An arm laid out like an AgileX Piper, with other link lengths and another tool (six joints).
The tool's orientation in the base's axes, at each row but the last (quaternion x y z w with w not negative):
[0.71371 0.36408 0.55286 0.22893]
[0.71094 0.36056 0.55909 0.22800]
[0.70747 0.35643 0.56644 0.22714]
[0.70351 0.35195 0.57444 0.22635]
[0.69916 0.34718 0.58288 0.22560]
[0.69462 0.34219 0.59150 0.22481]
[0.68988 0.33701 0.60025 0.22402]
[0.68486 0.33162 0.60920 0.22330]
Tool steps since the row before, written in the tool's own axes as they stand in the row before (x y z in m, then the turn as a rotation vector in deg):
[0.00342 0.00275 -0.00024 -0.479 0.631 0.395]
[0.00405 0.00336 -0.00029 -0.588 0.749 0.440]
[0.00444 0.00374 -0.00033 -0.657 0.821 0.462]
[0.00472 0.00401 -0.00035 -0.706 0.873 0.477]
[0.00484 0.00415 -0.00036 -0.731 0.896 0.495]
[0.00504 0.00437 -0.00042 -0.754 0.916 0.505]
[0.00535 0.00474 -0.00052 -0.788 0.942 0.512]
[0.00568 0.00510 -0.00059 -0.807 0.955 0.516]
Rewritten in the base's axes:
[0.00093 0.00089 0.00420 0.487 -0.738 0.050]
[0.00105 0.00095 0.00508 0.548 -0.893 0.055]
[0.00107 0.00095 0.00564 0.579 -0.990 0.057]
[0.00104 0.00093 0.00604 0.602 -1.060 0.060]
[0.00096 0.00086 0.00625 0.622 -1.092 0.056]
[0.00084 0.00079 0.00658 0.635 -1.121 0.053]
[0.00070 0.00069 0.00710 0.645 -1.163 0.047]
[0.00056 0.00060 0.00761 0.650 -1.185 0.043]

